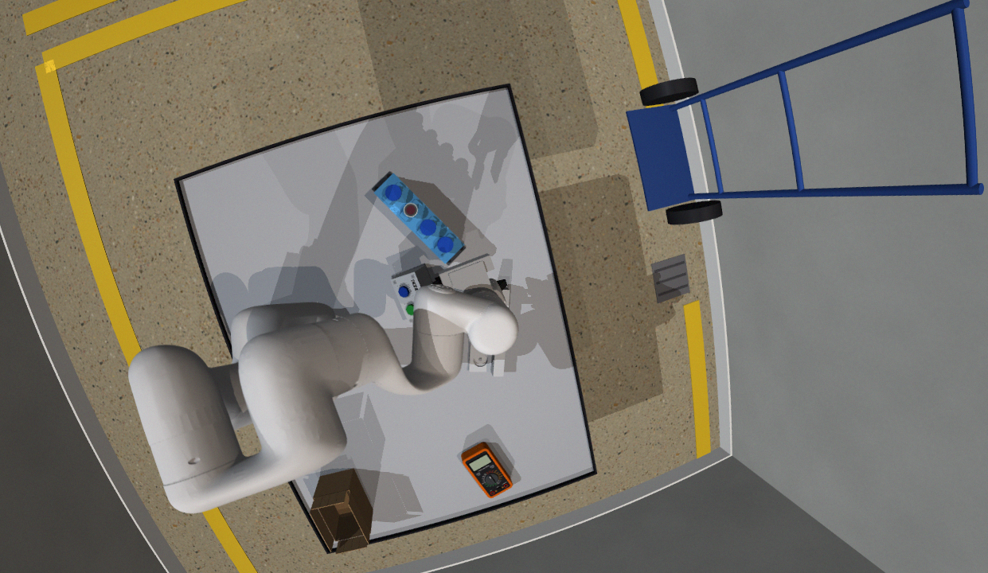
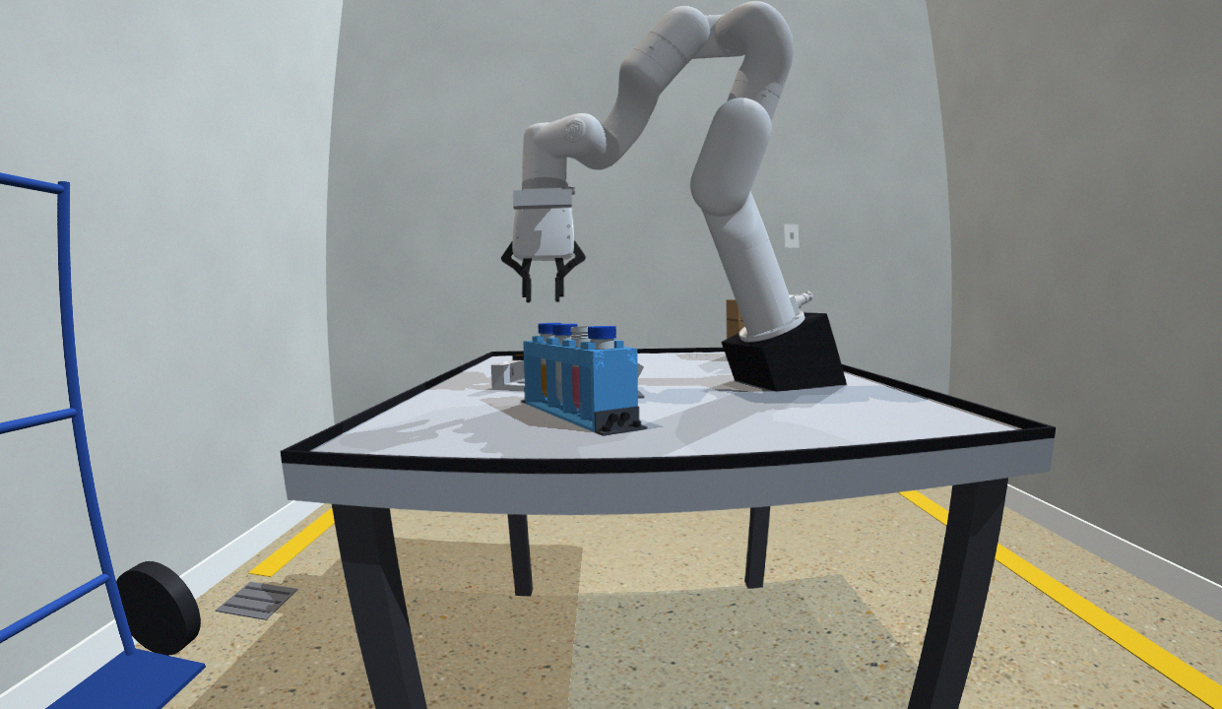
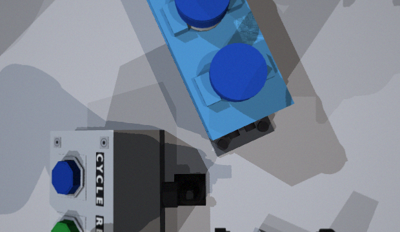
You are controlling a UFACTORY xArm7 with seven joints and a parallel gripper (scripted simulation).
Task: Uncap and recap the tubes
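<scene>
My hand is 10 cm to the right of the threaded tube neck and 6 cm above it. The rest, counted from my hand: key housing 12 cm behind, 1 cm to the left, 12 cm below; blue cycle key 13 cm behind, 4 cm to the left, 11 cm below; green ready key 14 cm behind, 1 cm to the right, 11 cm below.
</scene>
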